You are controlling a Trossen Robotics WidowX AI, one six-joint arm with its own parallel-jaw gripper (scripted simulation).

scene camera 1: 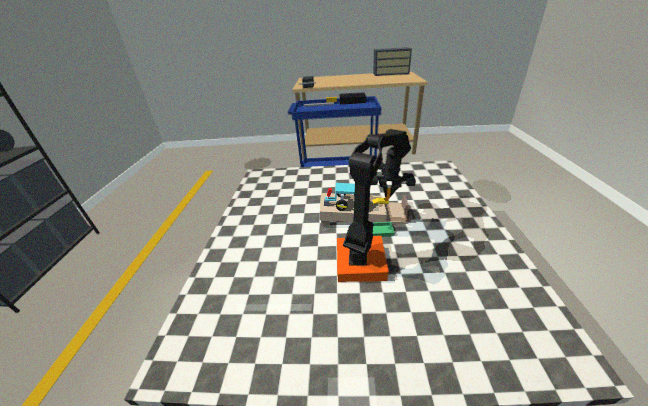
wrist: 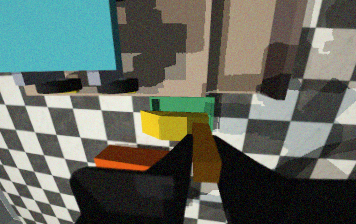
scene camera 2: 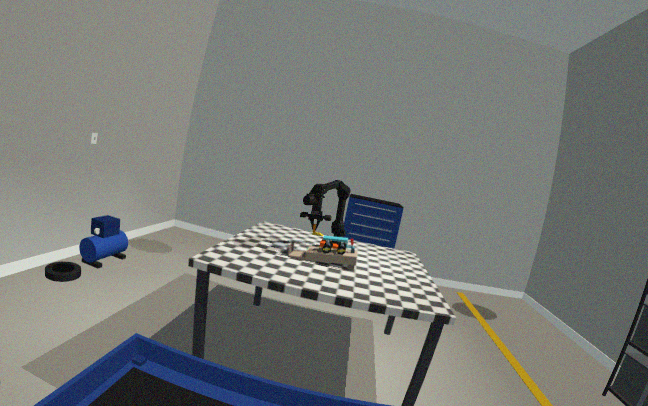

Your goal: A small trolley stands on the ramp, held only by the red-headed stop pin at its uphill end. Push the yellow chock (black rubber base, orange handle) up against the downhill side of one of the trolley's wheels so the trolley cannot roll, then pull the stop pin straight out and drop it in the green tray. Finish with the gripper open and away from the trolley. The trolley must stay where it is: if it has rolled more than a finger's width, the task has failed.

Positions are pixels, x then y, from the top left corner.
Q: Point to a yellow chock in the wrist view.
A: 165, 125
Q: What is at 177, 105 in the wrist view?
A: A green tray.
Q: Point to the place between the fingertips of my gripper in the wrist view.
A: At 200, 139
